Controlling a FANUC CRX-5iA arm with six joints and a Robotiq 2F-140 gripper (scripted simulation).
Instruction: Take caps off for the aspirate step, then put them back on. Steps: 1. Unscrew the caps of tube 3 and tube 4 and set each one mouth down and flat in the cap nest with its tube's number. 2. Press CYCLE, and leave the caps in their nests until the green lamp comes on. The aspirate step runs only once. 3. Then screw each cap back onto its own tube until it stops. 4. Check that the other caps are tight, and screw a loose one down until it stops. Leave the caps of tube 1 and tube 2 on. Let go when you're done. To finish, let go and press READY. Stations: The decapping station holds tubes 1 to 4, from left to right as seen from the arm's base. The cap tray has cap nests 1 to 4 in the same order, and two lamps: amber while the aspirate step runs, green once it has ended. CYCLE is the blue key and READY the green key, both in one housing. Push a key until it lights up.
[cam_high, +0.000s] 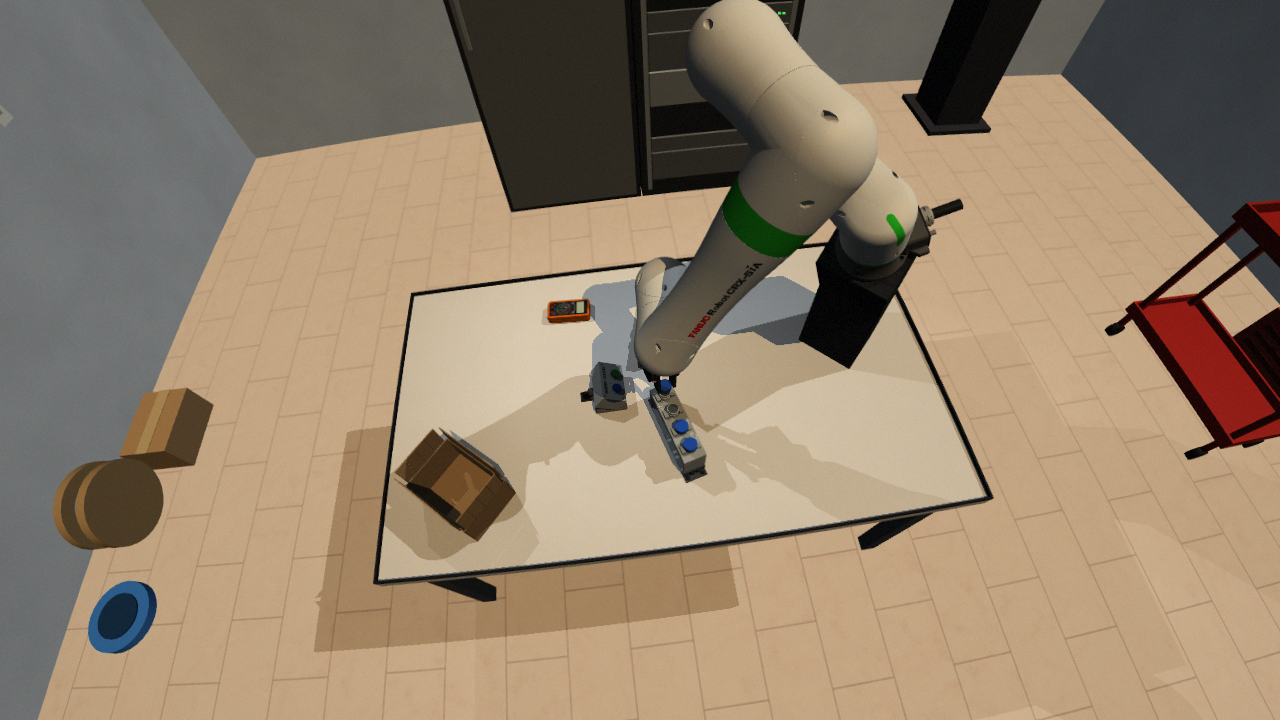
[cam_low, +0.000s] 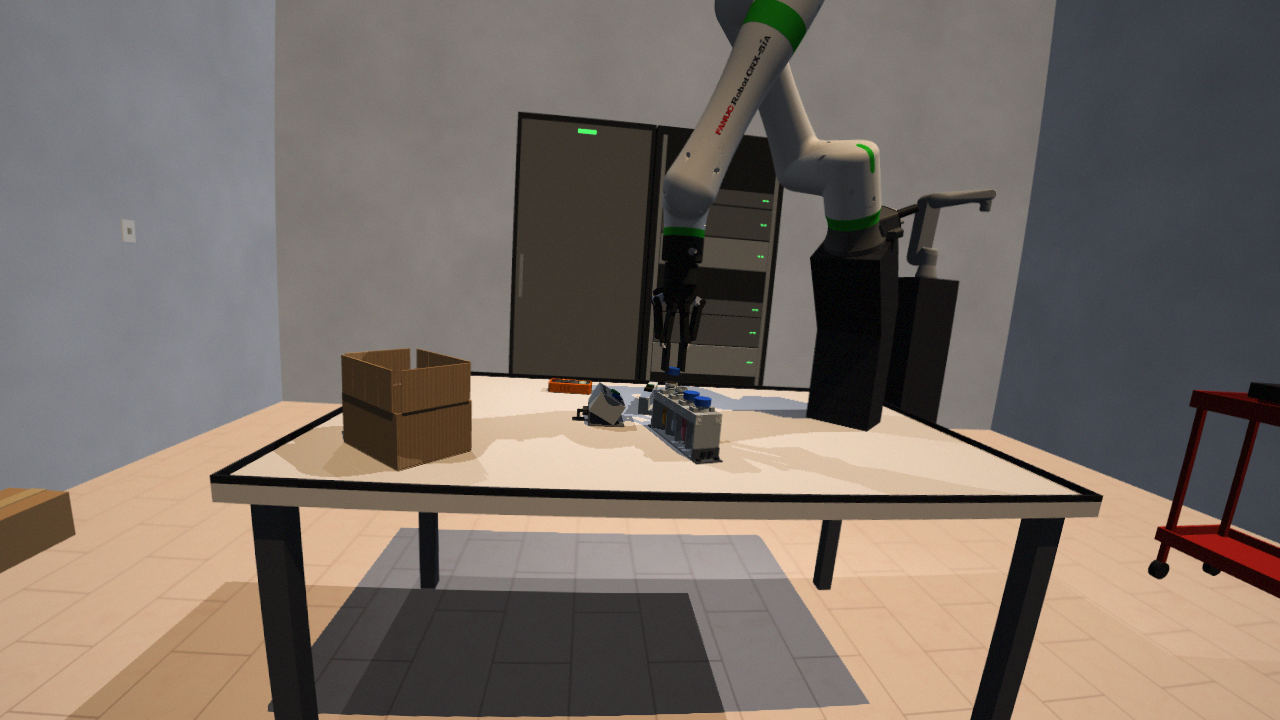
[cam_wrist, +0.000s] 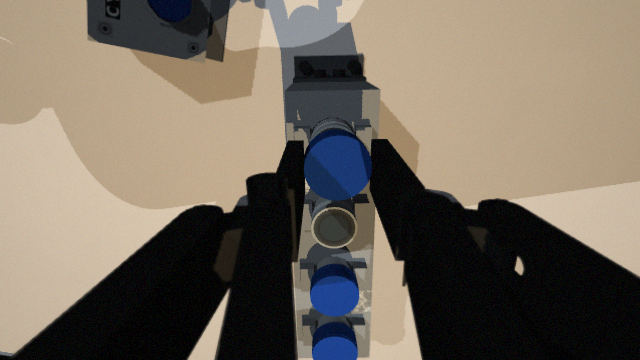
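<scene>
Now: the blue cycle key 120 mm ahead of my hand, 60 mm to the right of it and 110 mm below it. Round my hand: key housing 140 mm ahead, 80 mm to the right, 130 mm below; then green ready key 130 mm ahead, 100 mm to the right, 110 mm below; then blue cap 20 mm behind, 270 mm to the right, 170 mm below.
</scene>
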